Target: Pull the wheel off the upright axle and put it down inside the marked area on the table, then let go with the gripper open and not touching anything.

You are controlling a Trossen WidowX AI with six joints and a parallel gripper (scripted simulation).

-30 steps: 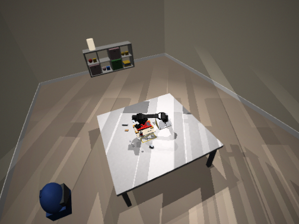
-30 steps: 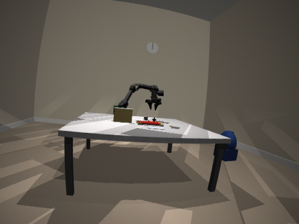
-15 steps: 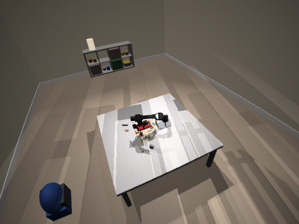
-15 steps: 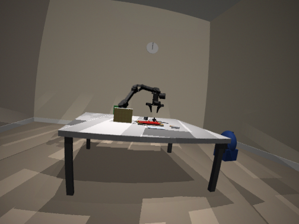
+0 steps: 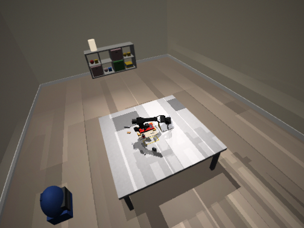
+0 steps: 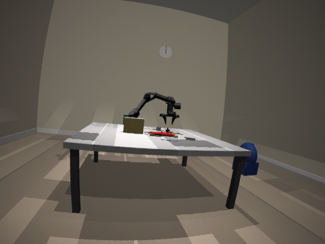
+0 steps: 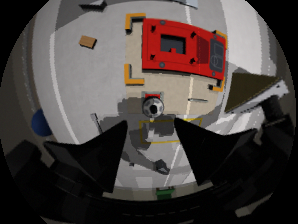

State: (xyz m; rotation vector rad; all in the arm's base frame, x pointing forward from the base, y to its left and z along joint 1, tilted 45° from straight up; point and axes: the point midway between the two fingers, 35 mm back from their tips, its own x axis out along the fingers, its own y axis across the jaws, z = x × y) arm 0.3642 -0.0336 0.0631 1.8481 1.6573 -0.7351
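Now: the grey wheel 6 cm below my gripper tip and 1 cm behind it. Also, from my gripper tip: beige base plate (9 cm to the right, 9 cm below, 8 cm behind).
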